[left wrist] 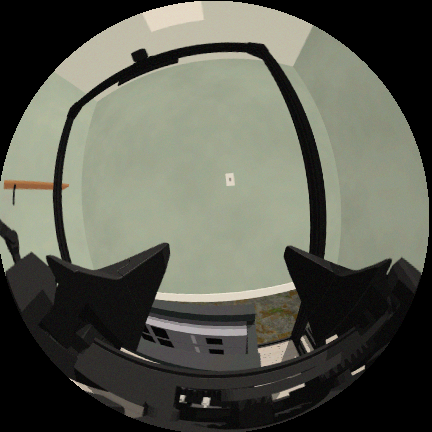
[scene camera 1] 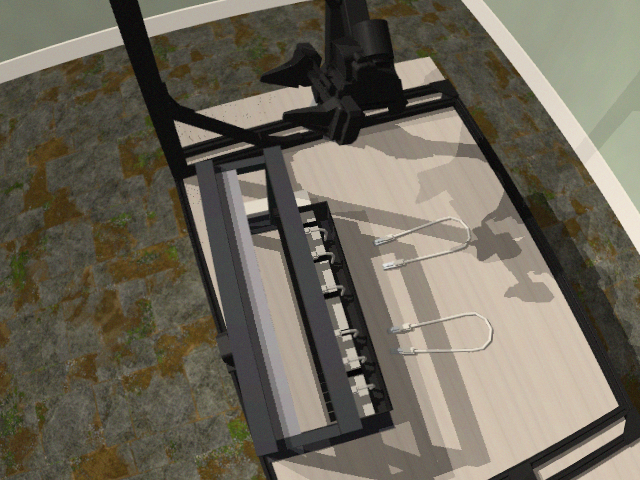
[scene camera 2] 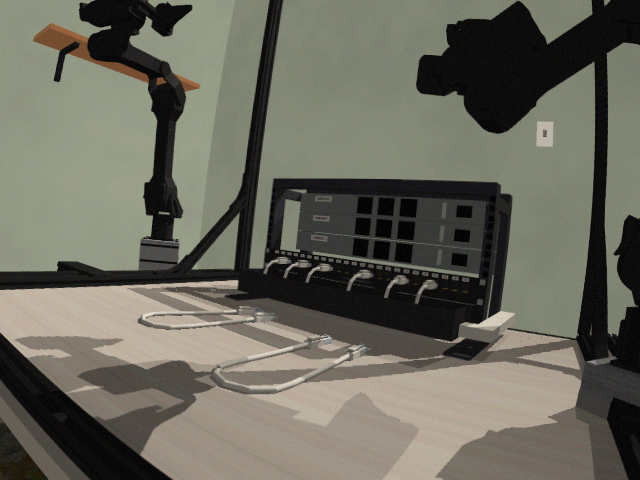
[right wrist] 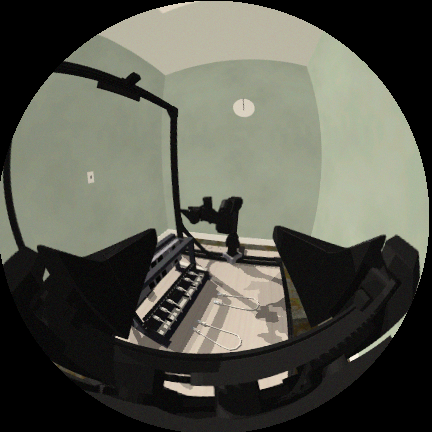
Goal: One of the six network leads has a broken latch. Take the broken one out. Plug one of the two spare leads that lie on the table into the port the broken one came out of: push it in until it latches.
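Places are measured from the left arm's base along level axes (x up, y back, z right), in metres.
Where they show: left gripper, between the fingertips: (left wrist: 229, 251) (scene camera 1: 271, 96) (right wrist: 183, 208); right gripper, between the fingertips: (right wrist: 215, 233); left arm's base, origin of its link: (right wrist: 231, 252); right arm's base, origin of its link: (scene camera 2: 161, 239).
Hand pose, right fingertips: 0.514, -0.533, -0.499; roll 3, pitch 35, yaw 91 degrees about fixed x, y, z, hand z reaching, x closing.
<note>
Things, the pixels of their centre, and the offset from my right fingertips, as dx, dy, dz. Level surfaces: height alone.
- dark rack, middle of its body: (scene camera 1: 298, 302) (scene camera 2: 367, 249) (left wrist: 144, 362) (right wrist: 166, 282) -0.433, +0.033, +0.414
- black trough, middle of its body: (scene camera 2: 341, 298) (scene camera 1: 334, 307) (right wrist: 183, 299) -0.522, +0.072, +0.352
- table, height of its surface: dx -0.564
Several white leads (scene camera 1: 361, 360) (scene camera 2: 363, 274) are plugged in a row low on the dark rack (scene camera 1: 232, 310) (scene camera 2: 387, 184); which latch is broken cannot be told. Two spare leads lie on the table, each bent in a U with both plugs toward the rack: one (scene camera 1: 468, 235) (scene camera 2: 248, 388) nearer the left arm, the other (scene camera 1: 491, 333) (scene camera 2: 180, 326) nearer the right arm. My left gripper (scene camera 1: 273, 98) (left wrist: 229, 251) is open and empty, raised beyond the rack's end, away from the leads. My right gripper is open and empty, high above the table's far left in scene camera 2.
A black trough (scene camera 2: 351, 304) runs along the rack's foot below the plugged leads. A white block (scene camera 2: 485, 325) juts out at the rack's right end in scene camera 2. Black frame posts (scene camera 2: 255, 129) (scene camera 1: 147, 77) stand beside the rack, and dark rails edge the table (scene camera 2: 465, 408).
</note>
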